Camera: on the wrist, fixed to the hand. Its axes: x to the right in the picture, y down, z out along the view.
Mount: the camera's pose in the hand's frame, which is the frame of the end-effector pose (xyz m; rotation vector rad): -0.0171 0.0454 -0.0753 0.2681 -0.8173 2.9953
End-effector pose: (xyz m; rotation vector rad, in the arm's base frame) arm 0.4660 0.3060 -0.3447 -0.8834 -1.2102 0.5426
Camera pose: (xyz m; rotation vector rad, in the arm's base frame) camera 0.5368 0.2967 -0.3988 1.0521 -0.5530 -2.1556
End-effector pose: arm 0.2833 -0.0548 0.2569 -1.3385 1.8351 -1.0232
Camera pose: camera 0.2036 -0.0139 0.2554 1.3647 0.8811 0.8690
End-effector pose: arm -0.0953 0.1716 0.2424 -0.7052 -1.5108 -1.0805
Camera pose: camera -0.0197 0.1240 0.2367 -1.8250 0.2529 1.7269
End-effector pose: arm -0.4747 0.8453 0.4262 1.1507 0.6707 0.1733
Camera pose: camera -0.5220 0.9156 0.4552 -1.2126 2.1768 -1.8075
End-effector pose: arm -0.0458 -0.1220 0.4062 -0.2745 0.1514 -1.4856
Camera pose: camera -0.0238 -0.1088 0.3204 -0.1116 -0.2861 1.6029
